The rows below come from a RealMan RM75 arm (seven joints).
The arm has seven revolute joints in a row. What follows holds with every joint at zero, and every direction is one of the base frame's.
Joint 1 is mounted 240.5 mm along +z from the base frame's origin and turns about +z.
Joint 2 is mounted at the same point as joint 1 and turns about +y.
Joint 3 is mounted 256 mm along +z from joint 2 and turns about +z.
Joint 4 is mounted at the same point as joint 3 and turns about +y.
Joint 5 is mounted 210 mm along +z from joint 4 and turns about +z.
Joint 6 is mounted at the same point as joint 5 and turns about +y.
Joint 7 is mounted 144 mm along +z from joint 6 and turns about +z.
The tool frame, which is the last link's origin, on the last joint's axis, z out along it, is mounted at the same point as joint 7; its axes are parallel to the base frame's.
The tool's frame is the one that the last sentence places.
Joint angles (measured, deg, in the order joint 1, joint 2, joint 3, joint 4, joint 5, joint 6, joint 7), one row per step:
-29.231 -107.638 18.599 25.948 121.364 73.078 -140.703
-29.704 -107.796 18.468 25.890 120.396 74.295 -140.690
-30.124 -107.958 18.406 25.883 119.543 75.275 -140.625
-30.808 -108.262 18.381 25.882 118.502 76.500 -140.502
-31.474 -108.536 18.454 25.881 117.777 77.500 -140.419
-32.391 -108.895 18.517 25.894 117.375 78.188 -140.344
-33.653 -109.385 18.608 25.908 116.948 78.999 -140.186
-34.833 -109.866 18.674 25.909 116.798 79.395 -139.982
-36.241 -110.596 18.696 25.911 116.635 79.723 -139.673
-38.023 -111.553 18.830 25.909 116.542 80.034 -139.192
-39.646 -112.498 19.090 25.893 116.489 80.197 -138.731
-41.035 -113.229 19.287 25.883 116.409 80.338 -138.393
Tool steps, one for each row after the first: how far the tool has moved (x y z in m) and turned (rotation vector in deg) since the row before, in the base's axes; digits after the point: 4 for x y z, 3 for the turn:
0.0070 0.0027 -0.0008 0.129 -1.485 -1.340
0.0061 0.0024 -0.0006 0.137 -1.172 -1.200
0.0088 0.0037 -0.0017 0.067 -1.466 -1.714
0.0079 0.0033 -0.0019 -0.137 -1.102 -1.518
0.0086 0.0044 -0.0028 -0.261 -0.809 -1.515
0.0116 0.0058 -0.0039 -0.386 -0.917 -2.016
0.0099 0.0053 -0.0040 -0.357 -0.511 -1.634
0.0120 0.0059 -0.0059 -0.395 -0.639 -1.870
0.0152 0.0067 -0.0080 -0.609 -0.583 -2.382
0.0141 0.0055 -0.0082 -0.667 -0.417 -2.147
0.0120 0.0045 -0.0062 -0.504 -0.362 -1.796

